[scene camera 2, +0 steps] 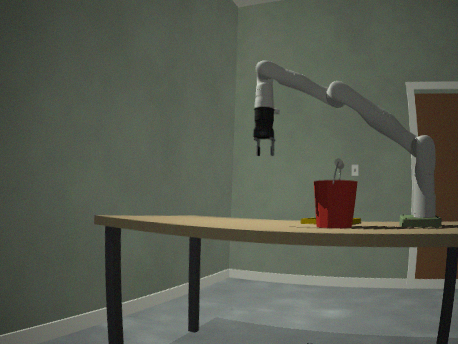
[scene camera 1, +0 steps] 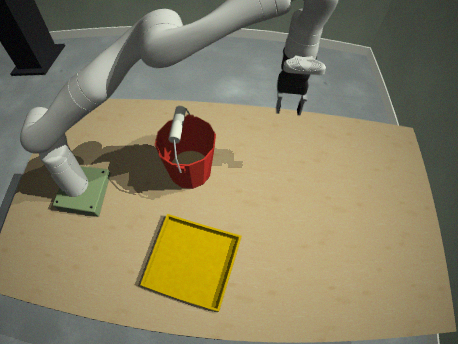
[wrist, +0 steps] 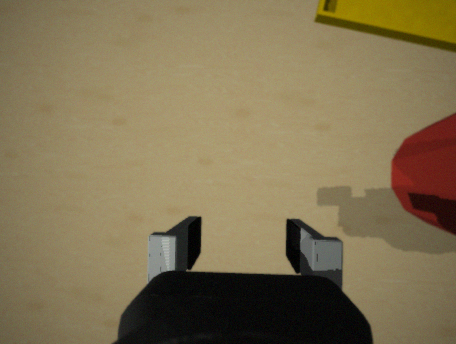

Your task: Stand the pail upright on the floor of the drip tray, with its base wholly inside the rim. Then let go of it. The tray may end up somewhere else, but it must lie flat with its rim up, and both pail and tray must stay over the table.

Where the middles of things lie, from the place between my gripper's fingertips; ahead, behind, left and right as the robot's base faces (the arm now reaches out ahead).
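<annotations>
Yellow drip tray (scene camera 1: 192,262): far below my hand, a good way behind it, far to the right of it.
</annotations>
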